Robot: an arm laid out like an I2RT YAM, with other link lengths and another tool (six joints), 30 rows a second.
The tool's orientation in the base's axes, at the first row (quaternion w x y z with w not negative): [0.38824 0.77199 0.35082 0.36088]
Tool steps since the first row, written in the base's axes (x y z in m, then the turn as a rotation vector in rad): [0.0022 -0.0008 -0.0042 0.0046 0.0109 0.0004]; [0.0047 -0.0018 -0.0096 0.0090 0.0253 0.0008]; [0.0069 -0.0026 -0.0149 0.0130 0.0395 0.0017]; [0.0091 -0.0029 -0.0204 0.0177 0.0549 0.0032]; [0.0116 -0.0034 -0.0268 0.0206 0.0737 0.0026]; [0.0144 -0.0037 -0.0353 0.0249 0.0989 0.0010]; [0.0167 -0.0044 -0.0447 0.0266 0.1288 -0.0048]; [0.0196 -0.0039 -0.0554 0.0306 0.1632 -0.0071]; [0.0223 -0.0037 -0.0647 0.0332 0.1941 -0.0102]
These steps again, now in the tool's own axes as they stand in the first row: [-0.0008 -0.0026 0.0039 0.0113 -0.0034 -0.0001]; [-0.0019 -0.0061 0.0087 0.0255 -0.0084 -0.0016]; [-0.0030 -0.0097 0.0132 0.0394 -0.0130 -0.0036]; [-0.0037 -0.0137 0.0175 0.0548 -0.0175 -0.0057]; [-0.0047 -0.0183 0.0225 0.0715 -0.0257 -0.0096]; [-0.0060 -0.0247 0.0287 0.0939 -0.0374 -0.0140]; [-0.0081 -0.0318 0.0350 0.1176 -0.0554 -0.0204]; [-0.0093 -0.0403 0.0419 0.1472 -0.0719 -0.0280]; [-0.0105 -0.0477 0.0481 0.1730 -0.0878 -0.0352]
